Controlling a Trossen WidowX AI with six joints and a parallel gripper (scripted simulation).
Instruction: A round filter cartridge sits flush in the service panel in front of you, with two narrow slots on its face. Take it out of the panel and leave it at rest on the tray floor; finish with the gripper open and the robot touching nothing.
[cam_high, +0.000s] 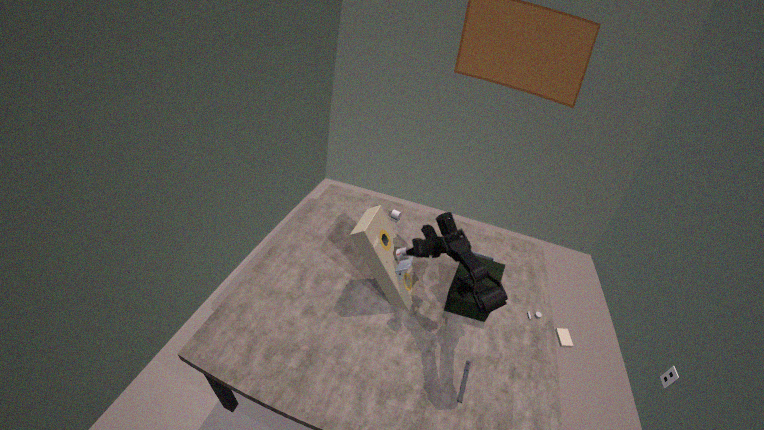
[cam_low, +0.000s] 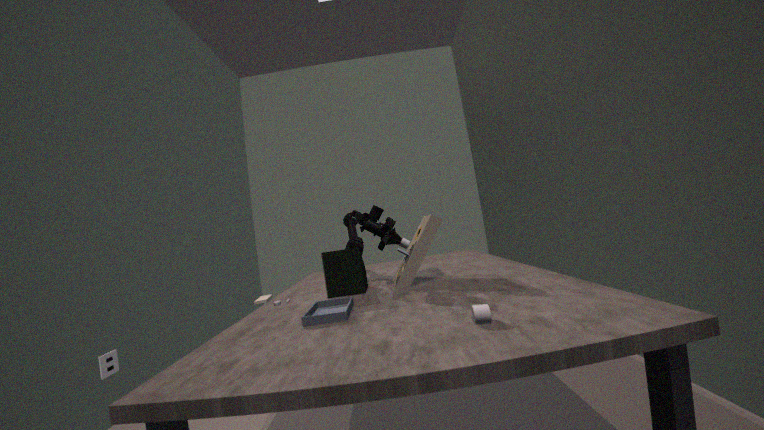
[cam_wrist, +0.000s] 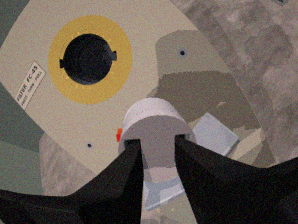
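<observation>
Now: gripper tip 1 cm short of the filter cartridge and 1 cm above it. Also, from my gripper tip: tray 36 cm behind, 23 cm to the right, 19 cm below; card 74 cm behind, 13 cm to the left, 19 cm below; beige service panel 5 cm ahead, 1 cm to the right, 5 cm below.
</observation>
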